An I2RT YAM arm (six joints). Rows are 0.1 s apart.
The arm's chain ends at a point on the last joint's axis. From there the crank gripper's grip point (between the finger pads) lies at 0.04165 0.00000 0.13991 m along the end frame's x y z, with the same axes.
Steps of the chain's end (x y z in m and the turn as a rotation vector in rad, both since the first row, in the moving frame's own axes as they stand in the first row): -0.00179, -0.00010, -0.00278, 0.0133, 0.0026, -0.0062; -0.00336, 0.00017, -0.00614, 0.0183, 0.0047, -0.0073; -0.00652, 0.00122, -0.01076, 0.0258, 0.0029, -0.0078; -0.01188, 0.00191, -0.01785, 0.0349, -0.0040, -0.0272; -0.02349, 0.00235, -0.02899, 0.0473, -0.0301, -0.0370; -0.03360, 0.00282, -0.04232, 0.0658, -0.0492, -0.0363; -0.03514, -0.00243, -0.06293, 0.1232, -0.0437, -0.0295; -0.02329, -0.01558, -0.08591, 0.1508, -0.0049, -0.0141; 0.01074, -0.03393, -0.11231, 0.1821, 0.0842, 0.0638; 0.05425, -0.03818, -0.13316, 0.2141, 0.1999, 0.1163
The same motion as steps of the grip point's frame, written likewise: -0.00143, -0.00222, -0.00290, 0.0133, 0.0026, -0.0062; -0.00271, -0.00269, -0.00636, 0.0183, 0.0047, -0.0073; -0.00613, -0.00271, -0.01093, 0.0258, 0.0029, -0.0078; -0.01252, -0.00410, -0.01779, 0.0349, -0.0040, -0.0272; -0.02787, -0.00575, -0.02799, 0.0473, -0.0301, -0.0370; -0.04072, -0.00783, -0.04080, 0.0658, -0.0492, -0.0363; -0.04155, -0.02086, -0.06238, 0.1232, -0.0437, -0.0295; -0.02413, -0.03719, -0.08734, 0.1508, -0.0049, -0.0141; 0.02301, -0.05589, -0.11836, 0.1821, 0.0842, 0.0638; 0.08238, -0.06038, -0.14679, 0.2141, 0.1999, 0.1163
